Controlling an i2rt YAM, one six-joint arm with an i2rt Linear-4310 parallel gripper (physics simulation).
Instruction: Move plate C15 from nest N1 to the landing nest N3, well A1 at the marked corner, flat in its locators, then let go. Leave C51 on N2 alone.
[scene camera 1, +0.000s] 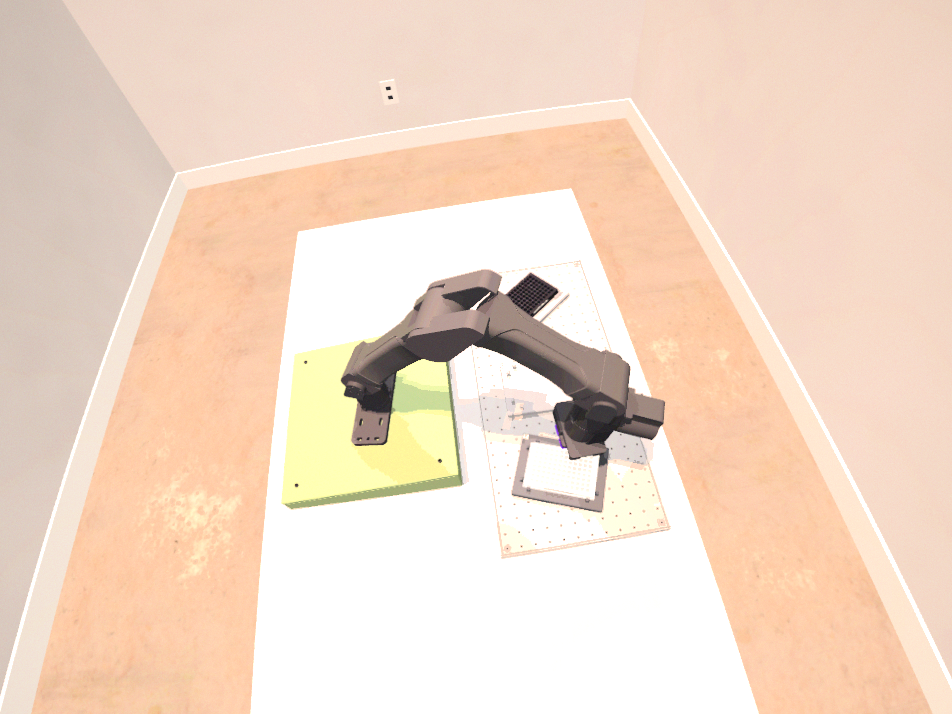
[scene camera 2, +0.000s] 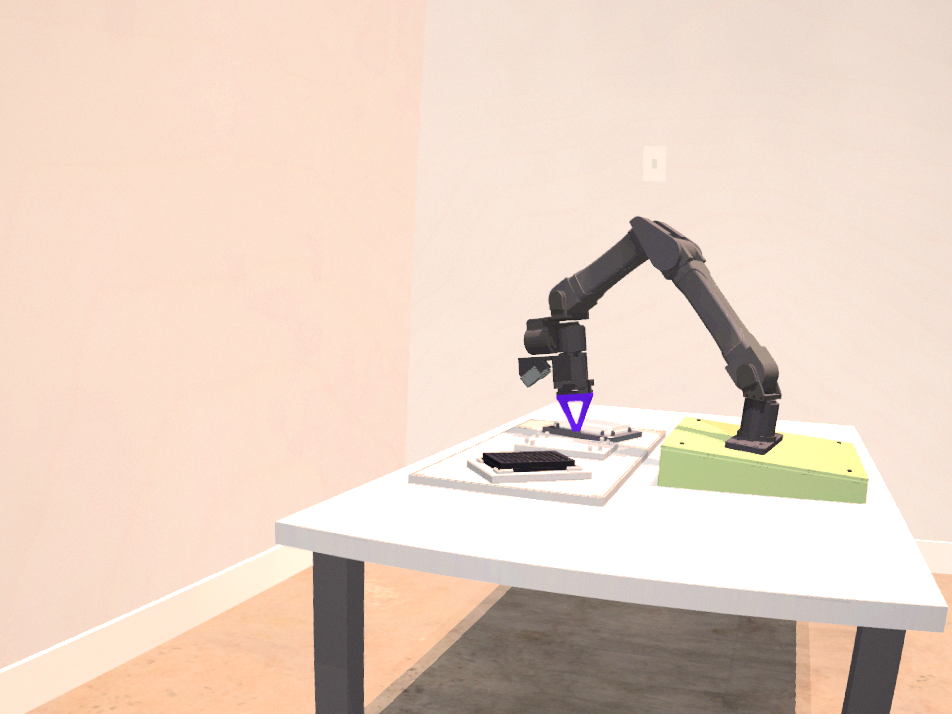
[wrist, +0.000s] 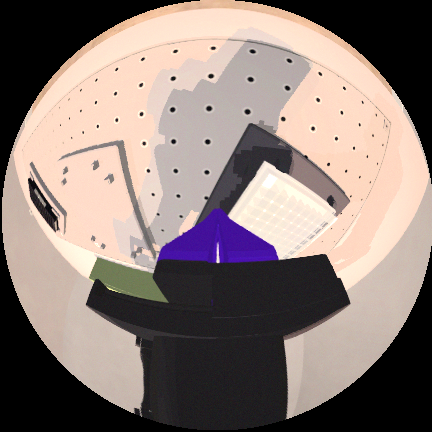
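A white well plate (scene camera 1: 561, 472) (scene camera 2: 605, 425) (wrist: 280, 212) sits in the dark grey nest (scene camera 1: 553, 502) (scene camera 2: 632, 435) (wrist: 250, 140). A black well plate (scene camera 1: 532, 293) (scene camera 2: 529, 460) (wrist: 42, 205) sits in a white nest (scene camera 1: 555, 305) (scene camera 2: 538, 475) at the board's other end. A pale nest (scene camera 2: 565, 447) (wrist: 90, 200) between them holds no plate. I cannot read any plate or nest labels, nor make out well A1 or the marked corner. My gripper (scene camera 1: 559, 436) (scene camera 2: 576, 428) (wrist: 217, 214) is shut and empty, pointing down beside the white plate, low at the dark nest's edge. Contact is unclear.
The nests stand on a perforated board (scene camera 1: 538, 534) (scene camera 2: 438, 478) (wrist: 175, 75) on the white table (scene camera 1: 384, 576) (scene camera 2: 692, 545). The arm's base stands on a green block (scene camera 1: 330, 468) (scene camera 2: 768, 480) (wrist: 130, 282) beside the board. The arm arches over the board.
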